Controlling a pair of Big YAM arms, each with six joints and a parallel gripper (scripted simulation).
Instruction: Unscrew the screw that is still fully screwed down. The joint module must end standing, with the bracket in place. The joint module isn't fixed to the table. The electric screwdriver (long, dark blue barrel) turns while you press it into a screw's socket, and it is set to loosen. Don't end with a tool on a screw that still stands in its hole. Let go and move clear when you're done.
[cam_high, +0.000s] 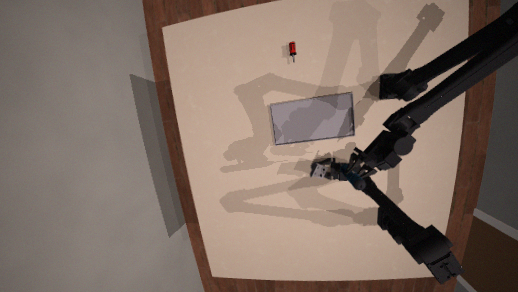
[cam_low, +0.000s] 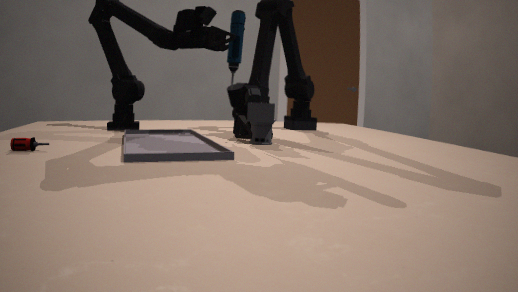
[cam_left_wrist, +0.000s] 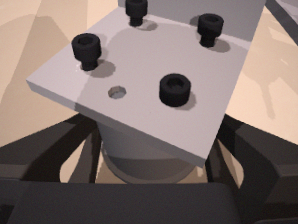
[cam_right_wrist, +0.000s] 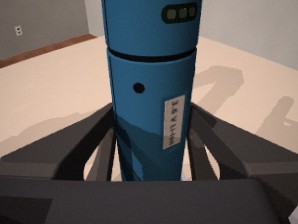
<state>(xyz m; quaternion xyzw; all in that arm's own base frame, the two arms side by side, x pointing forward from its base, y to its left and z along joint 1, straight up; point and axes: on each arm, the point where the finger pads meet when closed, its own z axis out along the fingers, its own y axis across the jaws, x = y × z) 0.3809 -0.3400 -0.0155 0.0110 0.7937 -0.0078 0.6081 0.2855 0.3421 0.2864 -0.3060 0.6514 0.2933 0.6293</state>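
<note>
The grey joint module lies 10 mm above my left hand. From my left hand the other things lie so: grey bracket: 50 mm above; then screwdriver bit: 80 mm behind, 60 mm to the right, 140 mm above; then shallow grey tray: 10 mm ahead, 260 mm to the right, 20 mm below.
</note>
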